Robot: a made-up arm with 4 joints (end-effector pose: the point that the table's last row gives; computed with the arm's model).
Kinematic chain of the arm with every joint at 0, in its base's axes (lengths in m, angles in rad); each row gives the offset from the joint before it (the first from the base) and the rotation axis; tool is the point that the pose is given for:
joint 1: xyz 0 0 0.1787 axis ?
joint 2: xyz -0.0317 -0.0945 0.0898 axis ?
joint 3: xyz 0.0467 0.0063 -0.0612 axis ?
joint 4: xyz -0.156 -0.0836 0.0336 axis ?
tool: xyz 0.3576 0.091 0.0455
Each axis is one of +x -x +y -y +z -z.
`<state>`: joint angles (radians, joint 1 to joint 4).
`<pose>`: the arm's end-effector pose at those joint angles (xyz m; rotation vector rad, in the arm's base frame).
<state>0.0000 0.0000 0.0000 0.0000</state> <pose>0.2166 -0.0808 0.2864 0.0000 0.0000 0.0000</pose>
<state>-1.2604 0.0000 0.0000 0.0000</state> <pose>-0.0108 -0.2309 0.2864 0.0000 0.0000 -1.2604</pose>
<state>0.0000 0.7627 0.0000 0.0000</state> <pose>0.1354 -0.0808 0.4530 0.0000 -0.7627 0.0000</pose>
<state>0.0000 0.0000 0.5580 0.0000</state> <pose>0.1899 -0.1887 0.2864 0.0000 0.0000 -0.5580</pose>
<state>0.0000 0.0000 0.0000 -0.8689</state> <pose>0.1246 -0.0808 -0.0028 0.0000 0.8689 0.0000</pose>
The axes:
joint 1: +z
joint 2: -y
joint 3: -z
joint 4: -y

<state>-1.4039 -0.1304 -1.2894 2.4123</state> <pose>-0.5297 0.0063 0.4550 -0.0788 -2.3760 -0.2046</pose>
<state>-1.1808 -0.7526 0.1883 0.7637</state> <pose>-0.0009 -0.2456 0.3724 -0.1223 0.0676 -1.3158</pose>
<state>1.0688 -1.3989 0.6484 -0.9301</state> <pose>-0.0189 -0.3238 0.0950 -1.2372 1.7361 -0.1850</pose>
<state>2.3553 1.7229 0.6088 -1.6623</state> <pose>-0.2555 0.2561 0.2614 0.3676 0.6892 2.3384</pose>
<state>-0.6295 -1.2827 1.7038 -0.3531</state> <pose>-0.2698 -0.1533 0.2107 -0.4757 1.5527 -2.1547</pose>
